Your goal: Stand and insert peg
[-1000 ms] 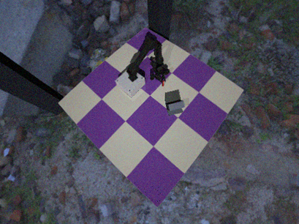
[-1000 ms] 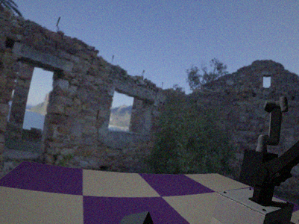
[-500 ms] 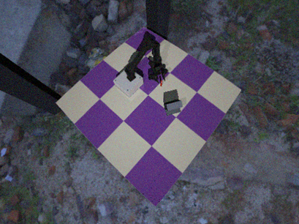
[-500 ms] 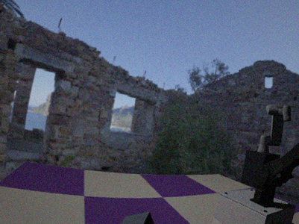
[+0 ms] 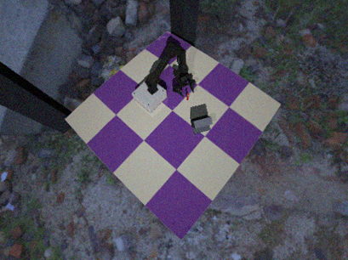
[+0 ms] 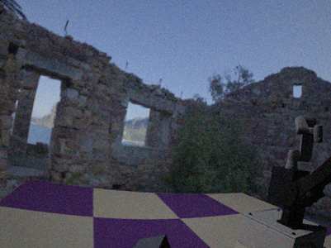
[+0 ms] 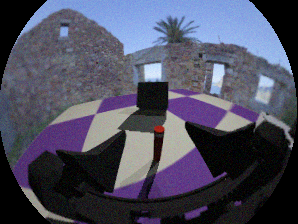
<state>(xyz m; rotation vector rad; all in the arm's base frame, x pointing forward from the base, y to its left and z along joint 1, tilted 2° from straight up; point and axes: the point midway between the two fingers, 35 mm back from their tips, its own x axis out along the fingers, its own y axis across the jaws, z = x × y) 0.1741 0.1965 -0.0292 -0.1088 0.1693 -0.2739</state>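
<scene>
Now: gripper tip 20 mm above the red peg and 10 mm past it. From my gripper tip the other things lie so: sloped grey panel (220 mm ahead, 80 mm to the right, 10 mm below).
</scene>
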